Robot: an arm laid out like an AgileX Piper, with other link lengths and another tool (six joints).
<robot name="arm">
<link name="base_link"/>
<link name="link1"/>
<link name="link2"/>
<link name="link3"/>
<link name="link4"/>
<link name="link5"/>
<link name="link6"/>
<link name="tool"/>
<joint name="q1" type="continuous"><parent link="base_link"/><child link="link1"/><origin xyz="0 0 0.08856" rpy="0 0 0"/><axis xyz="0 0 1"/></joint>
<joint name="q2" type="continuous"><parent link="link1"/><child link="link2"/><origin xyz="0 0 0" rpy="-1.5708 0 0"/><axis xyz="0 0 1"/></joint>
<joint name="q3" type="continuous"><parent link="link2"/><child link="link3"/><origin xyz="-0.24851 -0.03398 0" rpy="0 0 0"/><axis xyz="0 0 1"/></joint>
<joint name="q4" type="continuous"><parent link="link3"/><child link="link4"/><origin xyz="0.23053 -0.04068 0" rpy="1.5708 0 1.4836"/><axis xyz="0 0 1"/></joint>
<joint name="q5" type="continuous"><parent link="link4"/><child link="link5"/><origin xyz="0 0 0" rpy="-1.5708 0 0"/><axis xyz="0 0 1"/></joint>
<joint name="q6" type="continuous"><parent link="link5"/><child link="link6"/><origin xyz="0 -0.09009 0" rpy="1.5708 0 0"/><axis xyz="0 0 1"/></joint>
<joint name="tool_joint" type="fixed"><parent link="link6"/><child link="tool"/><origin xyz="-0.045 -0.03 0.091" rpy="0.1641 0 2.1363"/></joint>
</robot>
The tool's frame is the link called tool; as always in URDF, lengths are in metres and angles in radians. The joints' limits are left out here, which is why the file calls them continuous.
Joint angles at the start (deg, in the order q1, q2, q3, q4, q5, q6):
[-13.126, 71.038, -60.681, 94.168, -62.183, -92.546]
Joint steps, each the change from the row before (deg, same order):
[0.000, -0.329, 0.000, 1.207, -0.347, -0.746]
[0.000, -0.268, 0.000, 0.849, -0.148, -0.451]
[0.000, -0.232, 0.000, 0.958, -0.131, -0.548]
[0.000, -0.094, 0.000, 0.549, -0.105, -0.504]
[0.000, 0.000, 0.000, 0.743, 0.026, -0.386]
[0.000, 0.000, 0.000, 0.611, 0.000, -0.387]
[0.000, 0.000, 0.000, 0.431, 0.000, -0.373]
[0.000, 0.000, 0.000, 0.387, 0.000, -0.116]
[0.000, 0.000, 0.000, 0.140, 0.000, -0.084]
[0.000, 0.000, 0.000, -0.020, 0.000, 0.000]
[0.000, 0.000, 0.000, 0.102, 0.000, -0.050]
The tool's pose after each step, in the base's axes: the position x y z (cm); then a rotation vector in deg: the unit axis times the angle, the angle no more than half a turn. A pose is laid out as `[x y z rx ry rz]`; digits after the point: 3 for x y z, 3 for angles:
[19.914 -22.809 35.916 107.211 -8.962 32.260]
[19.750 -22.815 35.791 107.809 -9.312 32.160]
[19.614 -22.825 35.620 108.531 -9.595 31.984]
[19.561 -22.831 35.513 108.966 -9.596 31.669]
[19.577 -22.850 35.300 109.634 -9.632 31.505]
[19.590 -22.863 35.128 110.183 -9.617 31.298]
[19.607 -22.871 35.011 110.574 -9.519 31.072]
[19.605 -22.879 34.896 110.917 -9.617 31.047]
[19.607 -22.881 34.856 111.043 -9.617 31.005]
[19.608 -22.881 34.862 111.025 -9.606 31.001]
[19.609 -22.883 34.833 111.116 -9.615 30.979]

